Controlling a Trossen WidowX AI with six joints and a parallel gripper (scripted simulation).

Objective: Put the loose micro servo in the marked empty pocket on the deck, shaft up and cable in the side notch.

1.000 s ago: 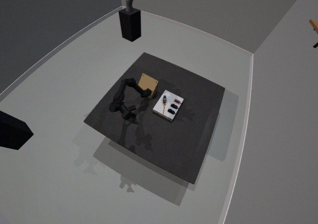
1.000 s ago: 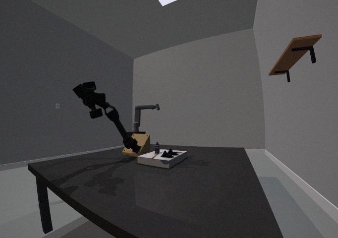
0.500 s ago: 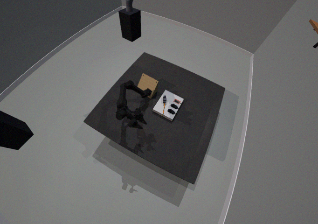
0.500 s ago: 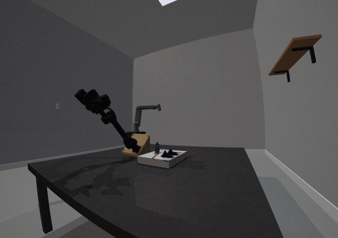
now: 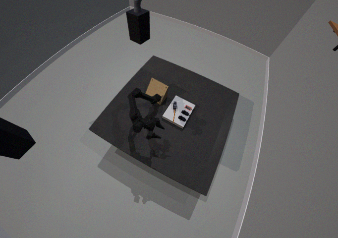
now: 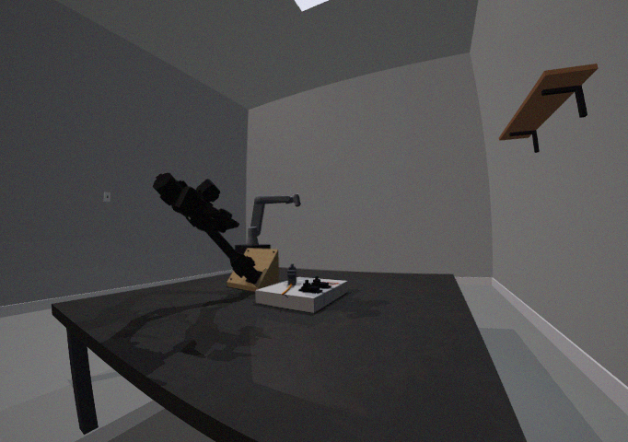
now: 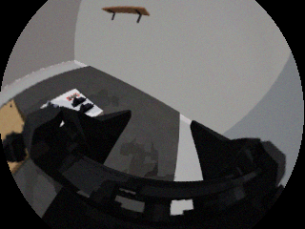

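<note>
Right now the white deck is 38 cm to the left of my gripper tip, 27 cm below it and 10 cm behind it.
</note>
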